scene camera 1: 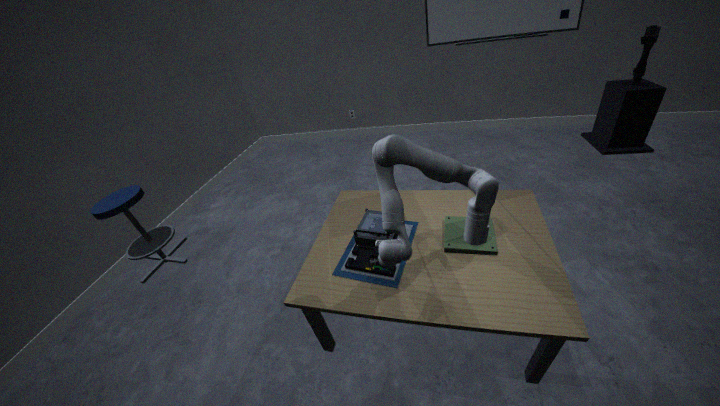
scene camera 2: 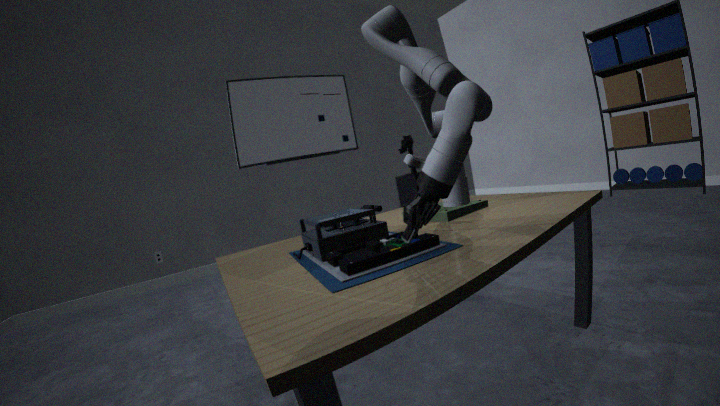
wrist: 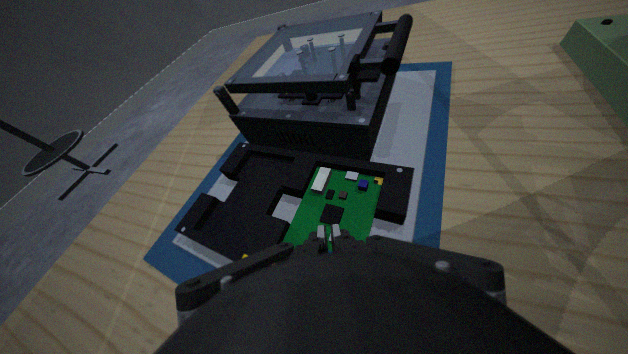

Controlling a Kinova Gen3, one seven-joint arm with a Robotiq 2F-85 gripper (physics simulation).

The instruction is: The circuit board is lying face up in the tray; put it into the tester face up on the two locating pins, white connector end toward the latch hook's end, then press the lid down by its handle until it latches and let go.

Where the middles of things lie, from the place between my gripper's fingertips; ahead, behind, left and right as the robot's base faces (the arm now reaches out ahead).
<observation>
I see my gripper 2 cm to the left of the green circuit board [wrist: 349, 199]. Round my hand: clear lid [wrist: 314, 57]: 20 cm to the right, 6 cm above, 3 cm ahead.
</observation>
